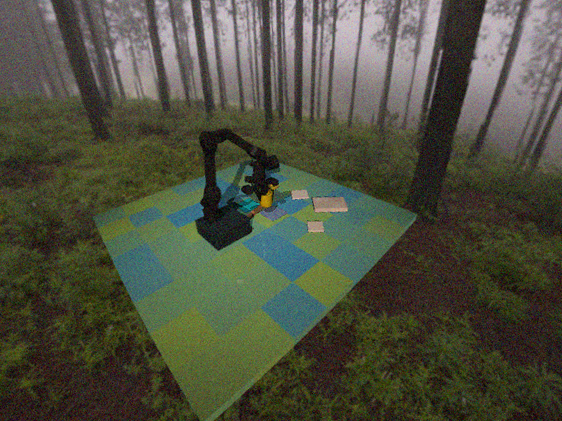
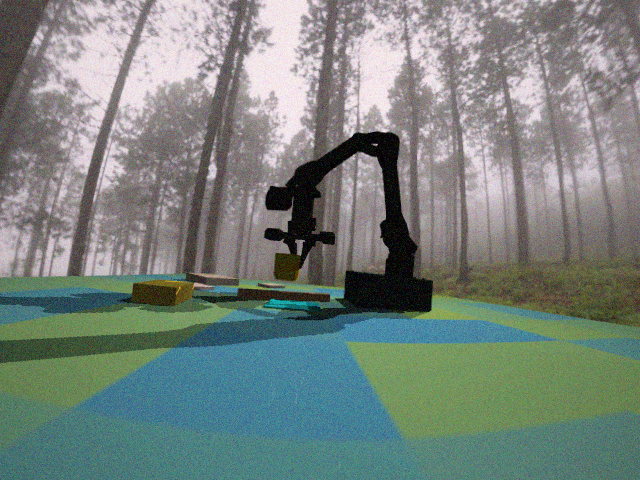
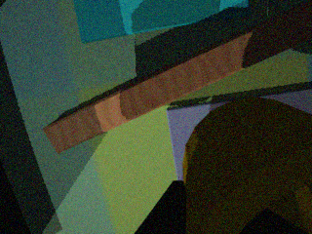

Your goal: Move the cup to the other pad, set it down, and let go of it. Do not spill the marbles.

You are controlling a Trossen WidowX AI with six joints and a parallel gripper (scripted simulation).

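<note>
The teal pad is 12 cm to the left of my gripper tip and 9 cm below it. Also, from my gripper tip: brown wooden bar 2 cm ahead, 4 cm to the left, 8 cm below; then yellow cup 2 cm ahead, 1 cm to the right.
</note>
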